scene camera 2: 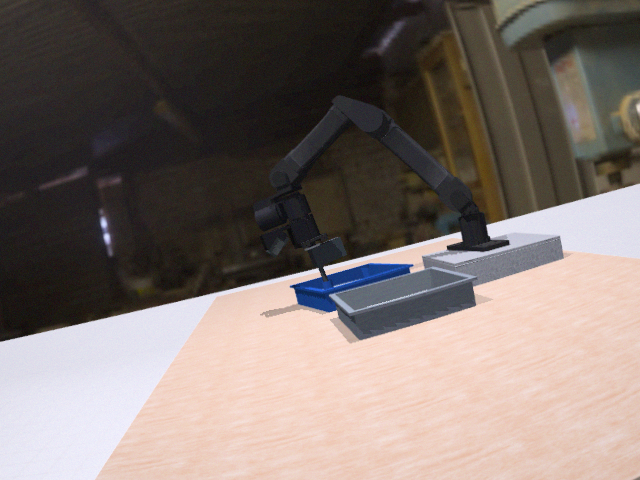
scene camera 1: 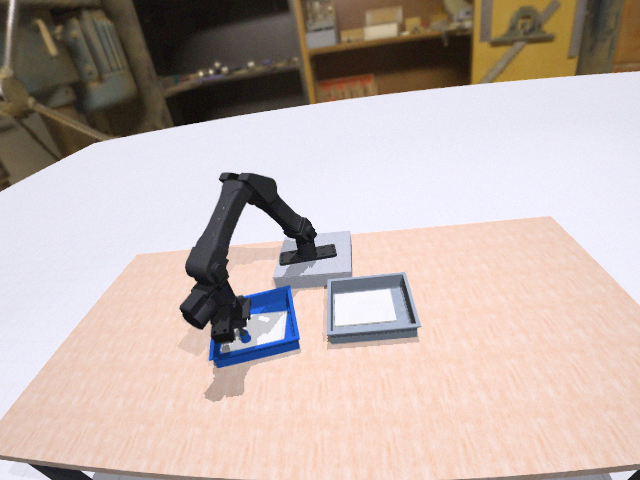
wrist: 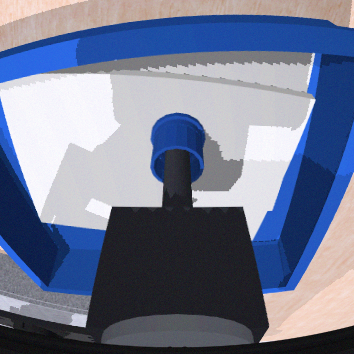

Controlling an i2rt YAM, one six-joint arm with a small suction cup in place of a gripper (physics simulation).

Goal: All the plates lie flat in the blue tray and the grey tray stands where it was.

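Frame: origin at the arm's base, x left, y back, z up, level; metres.
Where they show: hand, its tool point: point(scene camera 1: 247, 340) point(wrist: 176, 129); arm's base, origin of its link: point(scene camera 2: 477, 247) point(scene camera 1: 308, 255) point(wrist: 36, 323).
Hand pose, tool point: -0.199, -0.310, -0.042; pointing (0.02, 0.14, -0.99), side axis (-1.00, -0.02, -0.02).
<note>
Things, the pixels of their centre, and the offset from my tool point, as dx, dy, dz. Level surfaces: height alone.
- grey tray, middle of its body: point(scene camera 2: 400, 300) point(scene camera 1: 370, 306) +0.363, +0.042, +0.012
- second white plate, middle of its body: point(wrist: 156, 140) +0.013, +0.014, -0.007
- wooden board, height of its surface: dz -0.013
The blue tray point(scene camera 1: 292, 316) point(scene camera 2: 309, 298) point(wrist: 175, 35) stands left of the grey tray point(scene camera 1: 370, 331) point(scene camera 2: 408, 306). My suction cup point(scene camera 1: 243, 336) point(scene camera 2: 324, 278) point(wrist: 177, 140) reaches down into the blue tray and sits on a white plate point(scene camera 1: 270, 329) point(wrist: 63, 116) there, holding it by suction. The plate lies low inside the tray, about level. In the wrist view the edge of a second white plate point(wrist: 246, 71) shows beneath it at the far side. Another white plate point(scene camera 1: 364, 307) lies flat in the grey tray.
The arm's grey mount block point(scene camera 1: 330, 267) point(scene camera 2: 509, 255) stands just behind the two trays. Both trays rest on a wooden board point(scene camera 1: 465, 371) point(scene camera 2: 413, 403) on a white table point(scene camera 1: 413, 154).
</note>
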